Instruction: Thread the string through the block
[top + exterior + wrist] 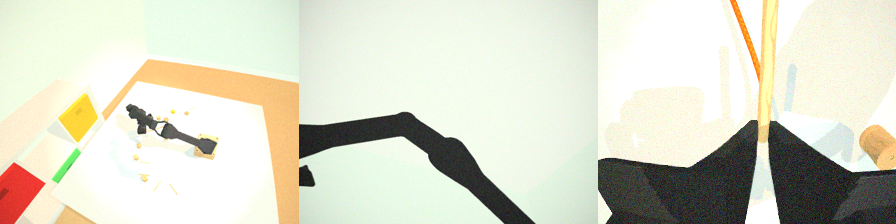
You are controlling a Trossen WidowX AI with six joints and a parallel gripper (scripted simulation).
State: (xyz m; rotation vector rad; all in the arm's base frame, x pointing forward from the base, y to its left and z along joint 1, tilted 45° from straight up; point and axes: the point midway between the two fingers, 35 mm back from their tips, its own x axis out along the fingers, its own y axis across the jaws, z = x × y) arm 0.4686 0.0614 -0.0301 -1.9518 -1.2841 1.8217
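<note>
My gripper tip is now 18 cm past the square wooden block, 2 cm to the left of it and 4 cm above it. Round my gripper tip: thin wooden stick 1 cm behind, 1 cm to the right; round wooden button 11 cm behind, 20 cm to the right, 5 cm below; yellow piece 14 cm behind, 30 cm to the right, 4 cm below.
</note>
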